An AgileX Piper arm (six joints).
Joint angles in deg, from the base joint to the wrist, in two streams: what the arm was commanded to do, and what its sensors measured. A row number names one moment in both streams.
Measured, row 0: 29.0, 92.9, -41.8, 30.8, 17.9, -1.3
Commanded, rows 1 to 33: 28.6, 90.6, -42.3, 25.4, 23.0, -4.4; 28.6, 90.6, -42.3, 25.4, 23.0, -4.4; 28.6, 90.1, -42.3, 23.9, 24.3, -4.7; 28.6, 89.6, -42.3, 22.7, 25.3, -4.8; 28.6, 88.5, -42.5, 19.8, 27.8, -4.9; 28.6, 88.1, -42.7, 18.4, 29.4, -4.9; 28.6, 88.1, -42.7, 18.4, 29.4, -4.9; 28.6, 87.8, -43.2, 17.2, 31.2, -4.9; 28.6, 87.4, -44.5, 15.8, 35.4, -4.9; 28.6, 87.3, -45.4, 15.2, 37.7, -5.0; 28.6, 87.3, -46.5, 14.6, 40.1, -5.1; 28.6, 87.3, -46.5, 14.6, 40.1, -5.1; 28.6, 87.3, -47.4, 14.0, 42.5, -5.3; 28.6, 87.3, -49.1, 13.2, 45.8, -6.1; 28.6, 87.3, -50.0, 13.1, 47.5, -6.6; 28.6, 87.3, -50.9, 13.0, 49.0, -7.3; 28.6, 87.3, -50.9, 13.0, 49.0, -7.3; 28.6, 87.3, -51.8, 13.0, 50.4, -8.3; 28.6, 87.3, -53.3, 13.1, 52.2, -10.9; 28.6, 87.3, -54.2, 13.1, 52.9, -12.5; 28.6, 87.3, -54.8, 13.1, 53.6, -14.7; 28.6, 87.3, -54.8, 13.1, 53.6, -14.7; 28.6, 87.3, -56.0, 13.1, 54.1, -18.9; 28.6, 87.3, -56.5, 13.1, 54.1, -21.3; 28.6, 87.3, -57.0, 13.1, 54.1, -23.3; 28.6, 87.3, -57.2, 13.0, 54.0, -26.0; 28.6, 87.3, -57.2, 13.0, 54.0, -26.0; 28.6, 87.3, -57.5, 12.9, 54.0, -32.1; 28.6, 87.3, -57.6, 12.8, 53.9, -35.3; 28.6, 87.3, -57.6, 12.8, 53.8, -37.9; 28.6, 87.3, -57.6, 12.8, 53.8, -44.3; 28.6, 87.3, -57.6, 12.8, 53.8, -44.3; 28.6, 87.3, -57.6, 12.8, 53.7, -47.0
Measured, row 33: 29.0, 87.7, -57.4, 13.1, 53.4, -37.9
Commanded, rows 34 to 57: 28.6, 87.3, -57.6, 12.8, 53.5, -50.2; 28.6, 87.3, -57.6, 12.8, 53.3, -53.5; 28.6, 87.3, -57.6, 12.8, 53.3, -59.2; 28.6, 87.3, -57.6, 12.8, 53.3, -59.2; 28.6, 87.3, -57.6, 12.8, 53.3, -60.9; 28.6, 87.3, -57.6, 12.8, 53.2, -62.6; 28.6, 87.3, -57.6, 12.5, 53.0, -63.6; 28.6, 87.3, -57.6, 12.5, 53.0, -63.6; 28.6, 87.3, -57.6, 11.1, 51.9, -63.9; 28.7, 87.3, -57.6, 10.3, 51.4, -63.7; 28.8, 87.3, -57.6, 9.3, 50.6, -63.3; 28.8, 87.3, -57.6, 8.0, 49.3, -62.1; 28.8, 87.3, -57.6, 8.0, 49.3, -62.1; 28.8, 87.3, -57.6, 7.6, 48.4, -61.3; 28.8, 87.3, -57.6, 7.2, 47.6, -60.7; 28.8, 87.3, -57.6, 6.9, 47.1, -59.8; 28.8, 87.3, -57.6, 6.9, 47.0, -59.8; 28.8, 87.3, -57.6, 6.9, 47.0, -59.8; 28.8, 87.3, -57.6, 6.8, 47.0, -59.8; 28.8, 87.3, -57.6, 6.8, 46.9, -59.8; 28.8, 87.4, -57.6, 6.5, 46.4, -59.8; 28.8, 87.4, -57.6, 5.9, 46.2, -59.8; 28.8, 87.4, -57.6, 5.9, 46.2, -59.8; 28.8, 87.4, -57.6, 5.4, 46.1, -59.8
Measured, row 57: 29.0, 87.7, -57.6, 6.6, 46.5, -60.6
